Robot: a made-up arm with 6 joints. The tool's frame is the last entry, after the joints.
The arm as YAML. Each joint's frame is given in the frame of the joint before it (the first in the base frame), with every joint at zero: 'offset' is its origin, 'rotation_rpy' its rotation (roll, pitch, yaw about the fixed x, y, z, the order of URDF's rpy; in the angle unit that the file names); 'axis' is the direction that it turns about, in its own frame. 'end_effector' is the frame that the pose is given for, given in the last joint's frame.
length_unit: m
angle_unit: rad
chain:
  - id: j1
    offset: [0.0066, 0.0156, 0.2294]
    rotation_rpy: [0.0, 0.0, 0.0]
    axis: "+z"
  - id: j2
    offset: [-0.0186, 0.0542, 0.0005]
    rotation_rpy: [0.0, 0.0, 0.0]
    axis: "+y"
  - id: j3
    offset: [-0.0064, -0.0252, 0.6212]
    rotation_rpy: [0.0, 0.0, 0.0]
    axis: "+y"
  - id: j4
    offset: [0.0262, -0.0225, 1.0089]
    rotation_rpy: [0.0, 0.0, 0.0]
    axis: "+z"
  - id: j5
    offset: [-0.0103, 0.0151, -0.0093]
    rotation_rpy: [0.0, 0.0, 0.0]
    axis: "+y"
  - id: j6
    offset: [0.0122, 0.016, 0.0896]
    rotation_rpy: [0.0, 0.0, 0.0]
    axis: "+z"
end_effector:
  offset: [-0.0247, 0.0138, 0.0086]
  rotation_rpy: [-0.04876, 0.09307, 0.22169]
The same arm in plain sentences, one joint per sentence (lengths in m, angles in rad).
The arm has six revolute joints in a row. What follows holds with every joint at zero, and every direction is one of the base frame's. Joint 1 is mounted 0.0066 m along +x and 0.0156 m along +y and 0.2294 m along +z from the base frame's origin and turns about +z. Joint 2 is mounted 0.0186 m along -x and 0.0542 m along +y and 0.0005 m along +z from joint 1 and turns about +y. Joint 3 is mounted 0.0064 m along -x and 0.0252 m along -y and 0.6212 m along +z from joint 2 and turns about +y. Joint 4 is mounted 0.0262 m along +x and 0.0225 m along -y and 1.0089 m along +z from joint 3 and turns about +z. Joint 5 is mounted 0.0103 m along -x and 0.0151 m along +y and 0.0093 m along -z from joint 4 and turns about +y. Joint 6 is mounted 0.0122 m along +x and 0.0160 m along +y and 0.0896 m along +z from joint 5 and turns about +z. The tool frame, which is the frame that the pose is given for, is mounted 0.0247 m along -x and 0.0138 m along +y and 0.0086 m along +z from joint 6; its axes are the base frame's turned by roll -0.0488, pitch 0.0931 and yaw 0.2217 rad (as in URDF: about the fixed x, then y, then z).
